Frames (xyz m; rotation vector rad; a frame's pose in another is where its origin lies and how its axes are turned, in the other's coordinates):
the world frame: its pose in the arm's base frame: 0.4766 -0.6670 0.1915 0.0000 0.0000 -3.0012
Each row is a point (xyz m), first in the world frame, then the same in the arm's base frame.
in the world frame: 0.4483 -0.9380 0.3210
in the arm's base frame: -0.0985 0.1990 0.5125
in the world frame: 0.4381 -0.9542 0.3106
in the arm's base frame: -0.0907 0.2165 0.5021
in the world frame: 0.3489 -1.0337 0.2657
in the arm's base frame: -0.0135 0.3077 0.4572
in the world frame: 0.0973 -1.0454 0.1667
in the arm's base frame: 0.2340 0.3545 0.3582
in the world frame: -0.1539 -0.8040 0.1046
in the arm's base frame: 0.5165 0.1506 0.2961
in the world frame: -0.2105 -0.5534 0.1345
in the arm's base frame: 0.6076 -0.0896 0.3260
